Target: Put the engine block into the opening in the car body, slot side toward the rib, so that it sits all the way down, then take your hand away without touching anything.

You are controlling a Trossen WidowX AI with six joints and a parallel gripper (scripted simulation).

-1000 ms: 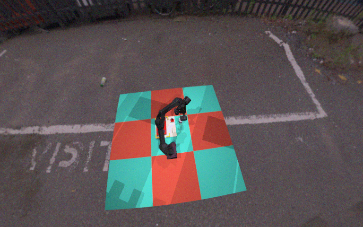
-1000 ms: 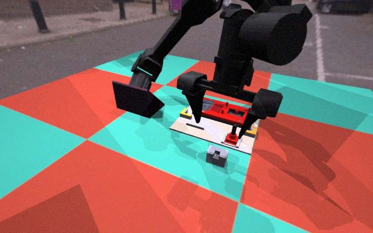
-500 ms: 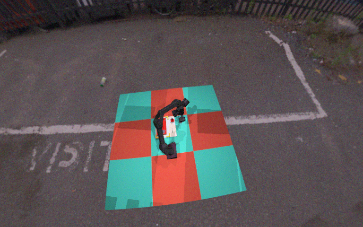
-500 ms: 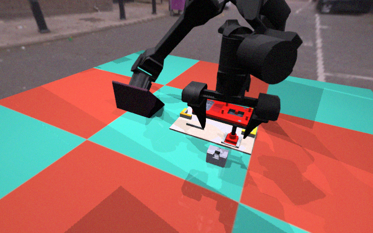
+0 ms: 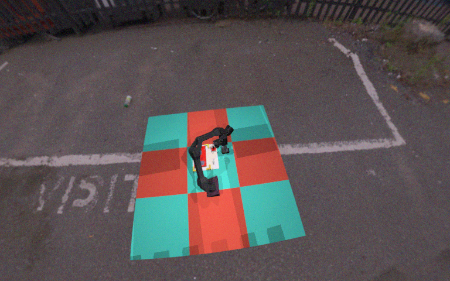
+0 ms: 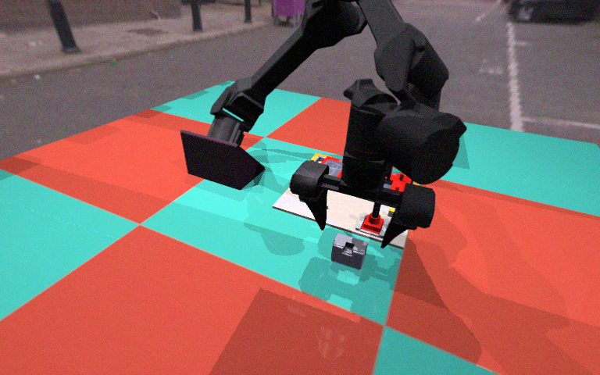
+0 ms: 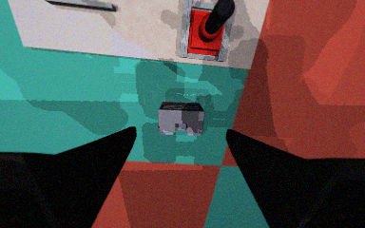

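My gripper tip is 3 cm above the grey engine block.
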